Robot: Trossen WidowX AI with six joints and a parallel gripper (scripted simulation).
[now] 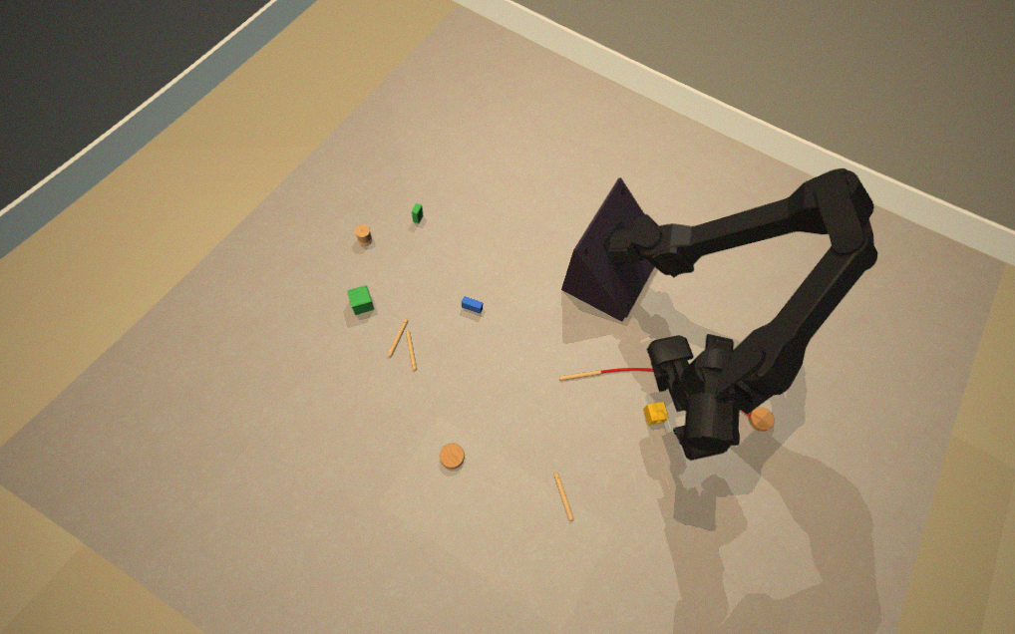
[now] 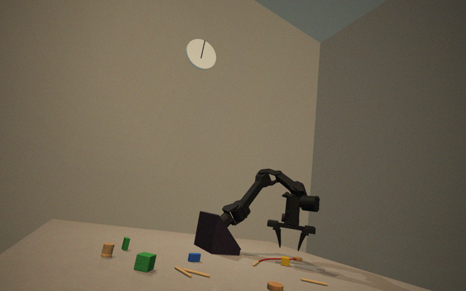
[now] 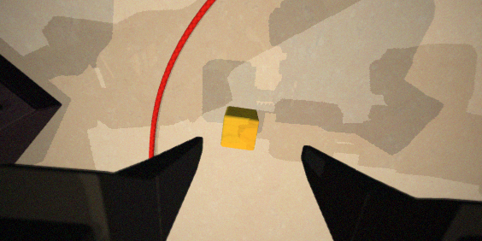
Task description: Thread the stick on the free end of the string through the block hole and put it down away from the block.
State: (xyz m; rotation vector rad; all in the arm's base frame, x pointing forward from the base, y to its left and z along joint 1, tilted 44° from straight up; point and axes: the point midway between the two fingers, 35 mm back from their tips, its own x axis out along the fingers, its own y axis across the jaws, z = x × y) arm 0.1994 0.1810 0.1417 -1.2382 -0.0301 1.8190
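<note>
Now: gripper tip 1 cm to the left of the yellow wooden block and 5 cm above it. Round my gripper tip: green cube 14 cm ahead, 56 cm to the right, 4 cm below; then blue block 2 cm ahead, 39 cm to the right, 5 cm below; then thin stick 14 cm to the right, 6 cm below.
</note>
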